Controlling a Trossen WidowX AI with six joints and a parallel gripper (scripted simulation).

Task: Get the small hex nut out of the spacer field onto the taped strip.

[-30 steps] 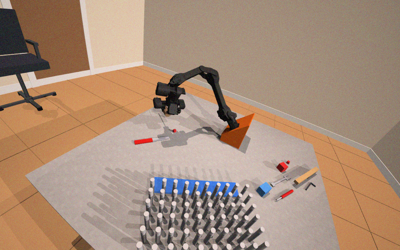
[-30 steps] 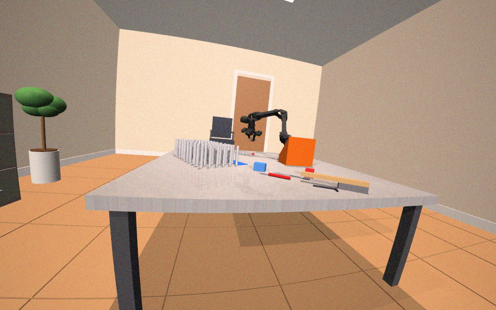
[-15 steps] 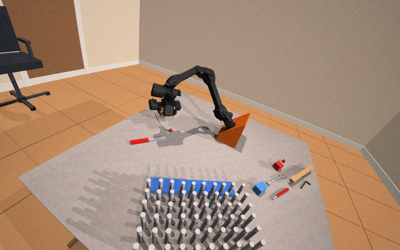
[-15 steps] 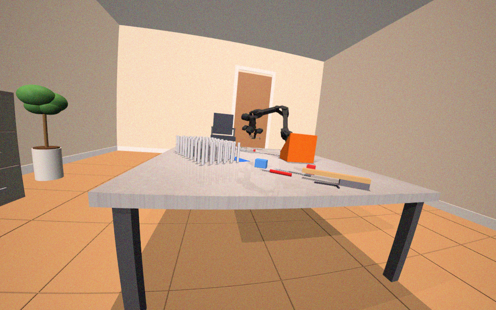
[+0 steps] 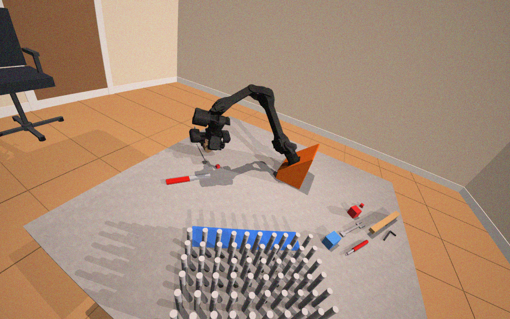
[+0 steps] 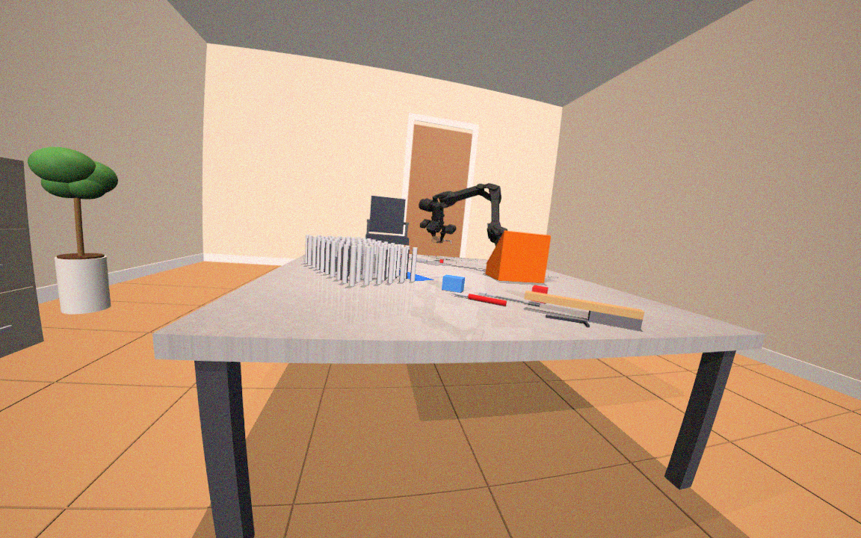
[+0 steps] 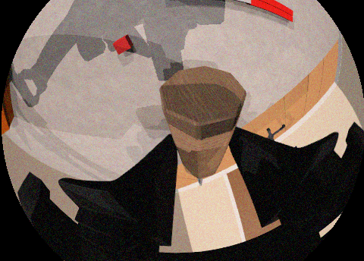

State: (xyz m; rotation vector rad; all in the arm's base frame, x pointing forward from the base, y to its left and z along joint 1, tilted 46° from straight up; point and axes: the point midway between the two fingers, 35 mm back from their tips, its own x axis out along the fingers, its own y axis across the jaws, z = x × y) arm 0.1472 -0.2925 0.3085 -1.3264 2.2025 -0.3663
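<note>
Now: gripper tip 70 mm to the left of the hook tool and 70 mm past it. Also, from my gripper tip: blue cube (670 mm to the left, 190 mm ahead, 90 mm below); small wrench (780 mm to the left, 100 mm below, 70 mm ahead); blue taped strip (360 mm to the left, 320 mm ahead, 110 mm below).
</note>
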